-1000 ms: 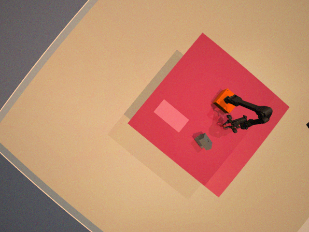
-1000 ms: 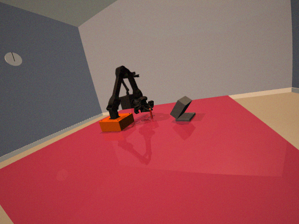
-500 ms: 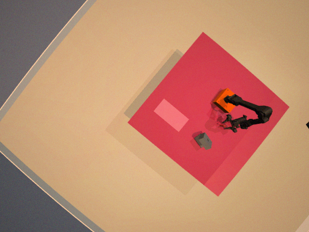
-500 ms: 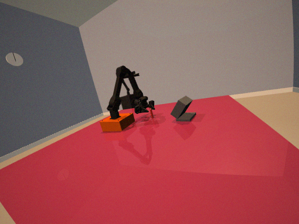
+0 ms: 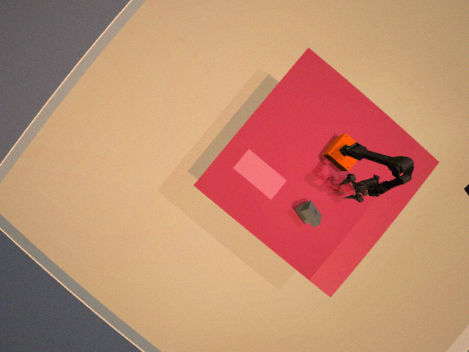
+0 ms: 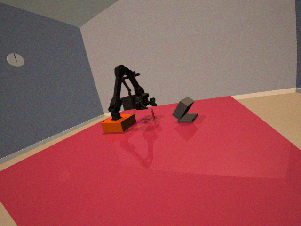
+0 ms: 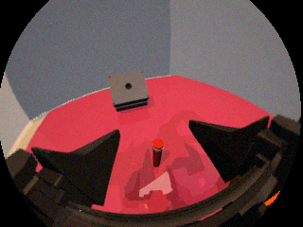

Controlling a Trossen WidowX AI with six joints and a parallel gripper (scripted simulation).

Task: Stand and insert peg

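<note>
Now: the red peg 40 mm below my gripper tip and 10 mm behind it. Round my gripper tip: grey sloped panel 240 mm ahead, 20 mm below.
</note>
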